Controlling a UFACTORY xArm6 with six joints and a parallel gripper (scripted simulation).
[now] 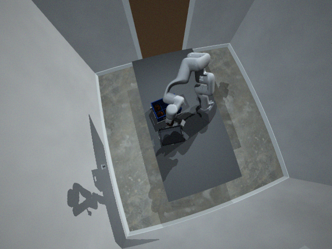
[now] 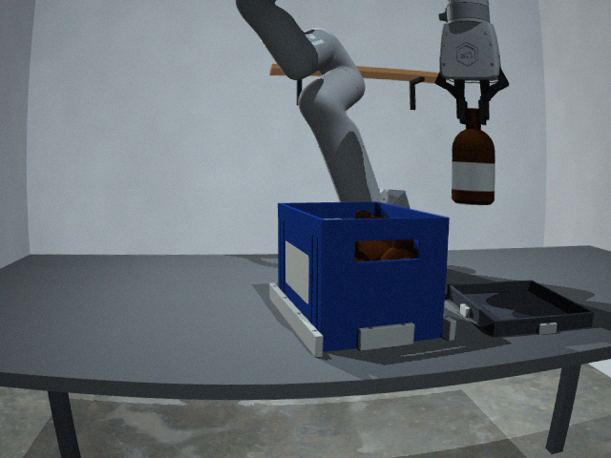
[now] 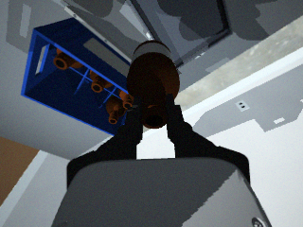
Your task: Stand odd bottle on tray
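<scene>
Now: hand 70 mm above the bottle. The rest, counted from my hand: blue crate (250 mm below, 190 mm to the right, 20 mm behind); dark tray (320 mm below, 100 mm to the left).
</scene>
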